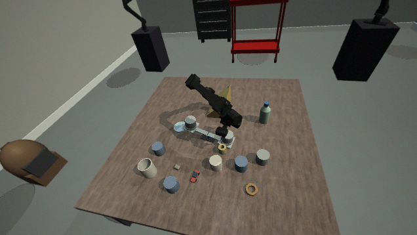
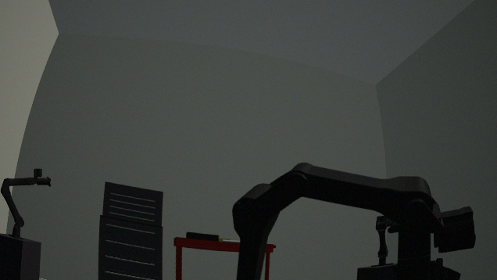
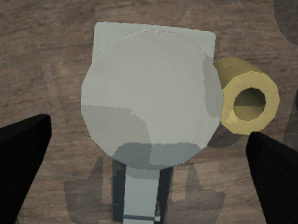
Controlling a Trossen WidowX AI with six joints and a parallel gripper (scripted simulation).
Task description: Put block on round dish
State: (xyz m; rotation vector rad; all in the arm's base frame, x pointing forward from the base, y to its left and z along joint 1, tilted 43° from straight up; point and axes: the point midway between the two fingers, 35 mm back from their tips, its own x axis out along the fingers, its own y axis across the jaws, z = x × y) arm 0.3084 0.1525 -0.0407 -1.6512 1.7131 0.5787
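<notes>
The grey cup lies 2 cm to the left of my gripper tip and 5 cm below it. From my gripper tip the other things lie so: grey block (7 cm below); then toy car (27 cm ahead, 13 cm to the right, 10 cm below); then small balance (2 cm behind, 14 cm to the right, 9 cm below).
</notes>
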